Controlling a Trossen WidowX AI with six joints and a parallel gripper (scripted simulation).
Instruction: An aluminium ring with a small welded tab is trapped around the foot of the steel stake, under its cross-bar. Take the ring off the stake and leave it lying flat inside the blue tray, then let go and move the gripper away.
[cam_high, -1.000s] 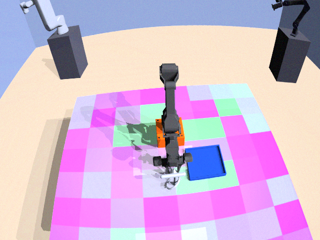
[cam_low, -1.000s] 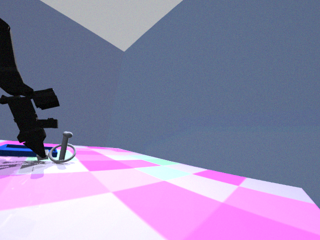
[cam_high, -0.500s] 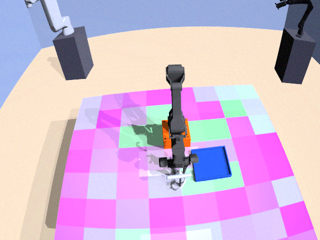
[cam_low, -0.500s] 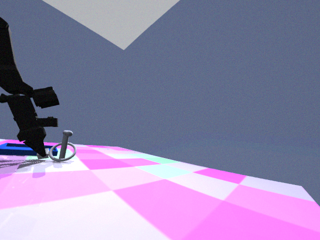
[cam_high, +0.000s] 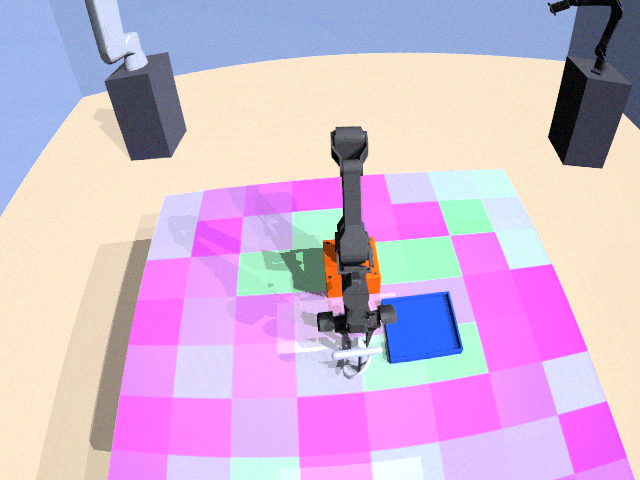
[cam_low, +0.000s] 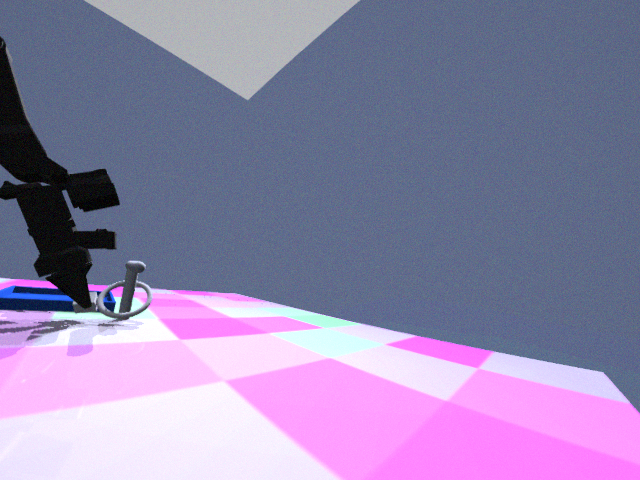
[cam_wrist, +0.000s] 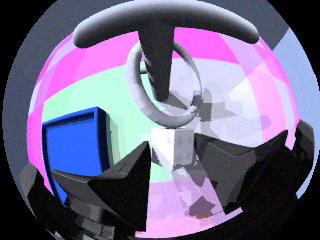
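Right now my gripper tip is 4 cm short of the aluminium ring and 1 cm below it. Round my gripper tip: blue tray (7 cm behind, 16 cm to the left, 2 cm below).
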